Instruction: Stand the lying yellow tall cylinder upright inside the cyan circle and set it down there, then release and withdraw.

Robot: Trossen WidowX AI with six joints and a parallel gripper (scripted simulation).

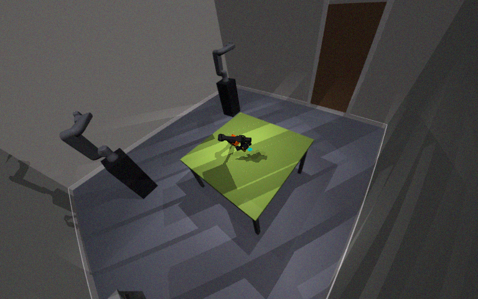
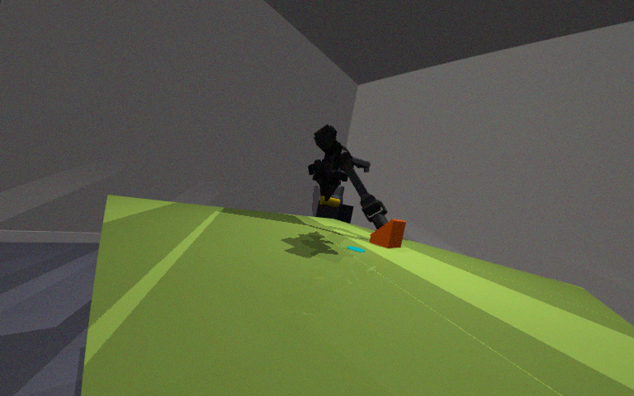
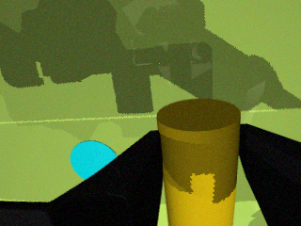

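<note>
The yellow tall cylinder lies 2 cm behind my gripper tip and 1 cm to the left of it. Also, from my gripper tip: cyan circle (3 cm behind, 14 cm to the left, 13 cm below).
</note>
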